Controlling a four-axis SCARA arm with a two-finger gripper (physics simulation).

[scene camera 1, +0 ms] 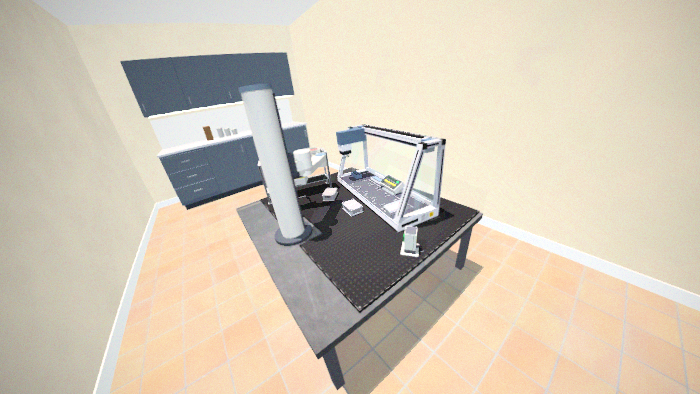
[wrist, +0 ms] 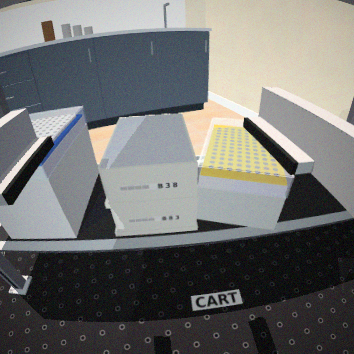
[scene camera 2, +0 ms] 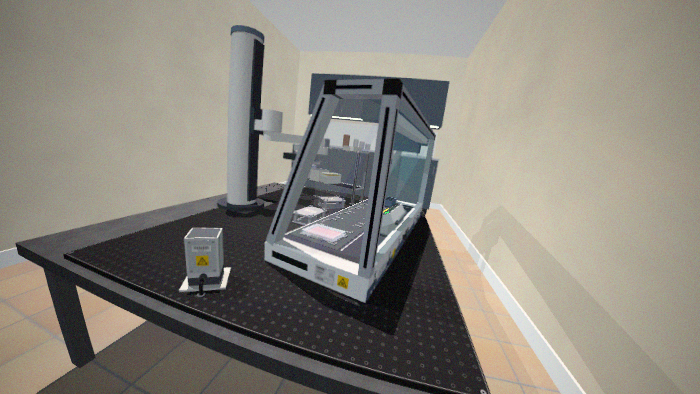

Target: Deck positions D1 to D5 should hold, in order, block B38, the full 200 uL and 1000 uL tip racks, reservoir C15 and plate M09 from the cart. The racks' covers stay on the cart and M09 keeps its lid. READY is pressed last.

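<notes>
In the wrist view, a grey-topped block labelled B38 (wrist: pixel 148 187) sits on a similar block (wrist: pixel 155 218) whose label seems to end in 83. Left of the stack stands a grey rack with a blue edge (wrist: pixel 67 175), and right of it a rack with a yellow, dotted top (wrist: pixel 245 155). All stand on the cart (wrist: pixel 135 244). My gripper (wrist: pixel 146 111) is open, its fingers wide to either side of the stack, with nothing between them. Reservoir C15 and plate M09 cannot be made out. The deck (scene camera 1: pixel 367 192) (scene camera 2: pixel 345 235) shows corner markings; a pinkish plate (scene camera 2: pixel 325 232) lies near its end.
Two white pads (scene camera 1: pixel 330 194) (scene camera 1: pixel 353 206) stand on the black table mat before the framed enclosure (scene camera 1: pixel 417 180) (scene camera 2: pixel 378 185). A pipetting head (scene camera 1: pixel 350 137) hangs at its far end. A keypad panel (scene camera 1: pixel 391 182) stands behind the deck. A grey box device (scene camera 1: pixel 410 240) (scene camera 2: pixel 204 255) stands near the table edge.
</notes>
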